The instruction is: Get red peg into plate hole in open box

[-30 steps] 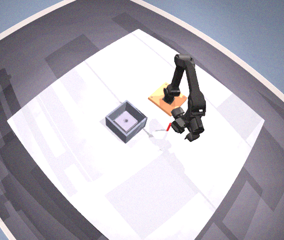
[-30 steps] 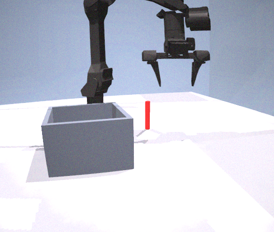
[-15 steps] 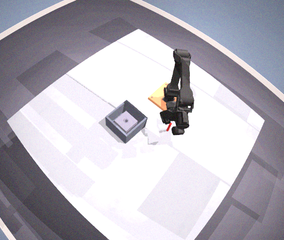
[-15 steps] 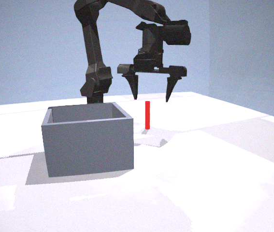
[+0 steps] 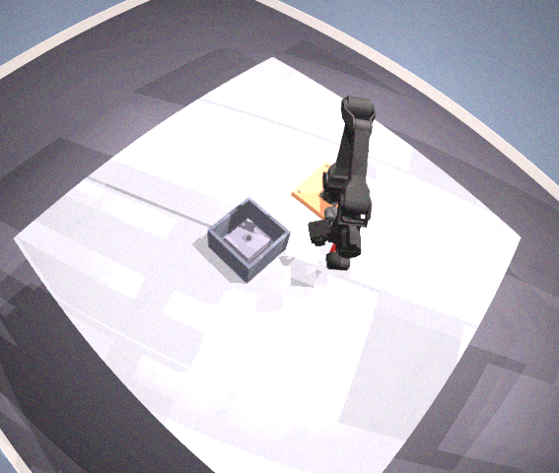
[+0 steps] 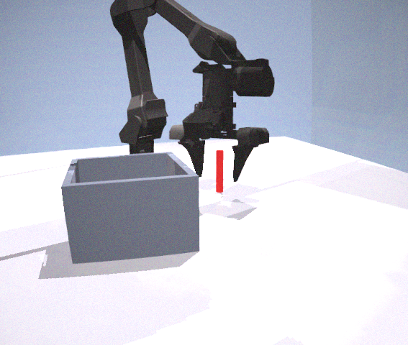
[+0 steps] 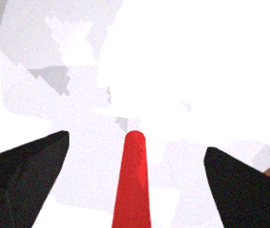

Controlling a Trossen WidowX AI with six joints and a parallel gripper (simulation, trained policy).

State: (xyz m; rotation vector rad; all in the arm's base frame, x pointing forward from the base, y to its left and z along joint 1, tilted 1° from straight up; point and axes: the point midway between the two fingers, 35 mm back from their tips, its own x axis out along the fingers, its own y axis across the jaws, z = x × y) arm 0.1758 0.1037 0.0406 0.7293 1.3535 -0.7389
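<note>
The plate lies 13 cm ahead of my gripper tip, 20 cm to the right of it and 2 cm above it. From my gripper tip the other things lie so: red peg (1 cm to the left, 1 cm above); grey box (13 cm ahead, 20 cm to the right).
</note>
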